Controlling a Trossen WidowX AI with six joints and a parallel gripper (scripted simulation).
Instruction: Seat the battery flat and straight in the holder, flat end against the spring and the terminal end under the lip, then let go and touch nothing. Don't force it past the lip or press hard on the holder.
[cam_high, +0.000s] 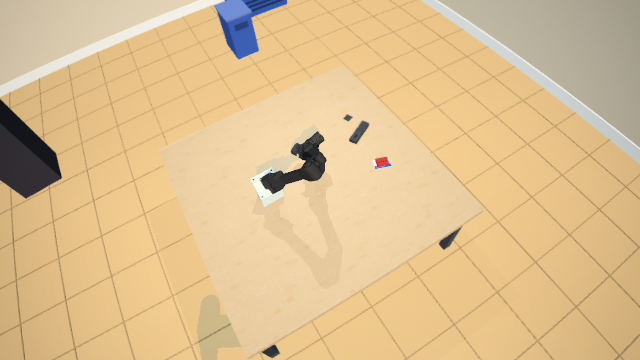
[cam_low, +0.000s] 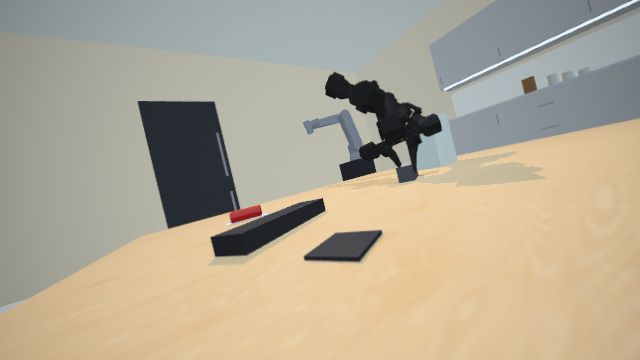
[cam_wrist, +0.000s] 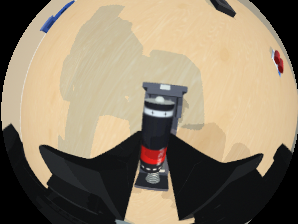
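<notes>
My gripper tip is now 10 mm below the battery. Round my gripper tip: black remote control 340 mm ahead, 10 mm to the left; then black battery door 360 mm ahead, 140 mm to the left, 10 mm below.
</notes>
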